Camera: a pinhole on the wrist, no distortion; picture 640 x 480 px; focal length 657.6 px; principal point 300.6 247.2 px. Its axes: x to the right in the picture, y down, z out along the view. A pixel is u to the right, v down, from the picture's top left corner.
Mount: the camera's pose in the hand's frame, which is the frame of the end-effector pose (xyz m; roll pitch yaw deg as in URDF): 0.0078 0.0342 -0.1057 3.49 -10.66 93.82
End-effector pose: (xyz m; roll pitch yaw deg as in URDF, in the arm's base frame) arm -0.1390 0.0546 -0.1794 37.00 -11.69 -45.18
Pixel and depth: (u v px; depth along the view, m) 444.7 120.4 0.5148
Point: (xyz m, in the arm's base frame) -0.2399 -0.1298 0.2075
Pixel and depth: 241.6 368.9 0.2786
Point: -0.2651 -0.0107 -0.0801
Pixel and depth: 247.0 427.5 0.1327
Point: -0.1663 0.0574 -0.1656
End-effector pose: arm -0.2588 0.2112 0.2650 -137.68 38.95 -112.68
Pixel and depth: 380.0 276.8 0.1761
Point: -0.2168 0.2305 0.2049
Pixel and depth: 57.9 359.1 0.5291
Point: 0.1913 0.1224 0.2000
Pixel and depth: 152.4 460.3 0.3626
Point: 0.0205 0.2263 0.2375
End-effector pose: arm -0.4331 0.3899 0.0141 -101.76 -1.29 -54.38
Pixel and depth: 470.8 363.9 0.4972
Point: -0.1450 0.6564 -0.1334
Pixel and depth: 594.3 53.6 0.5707
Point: 0.0459 0.4791 -0.2717
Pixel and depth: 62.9 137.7 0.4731
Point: -0.0666 0.4941 0.1595
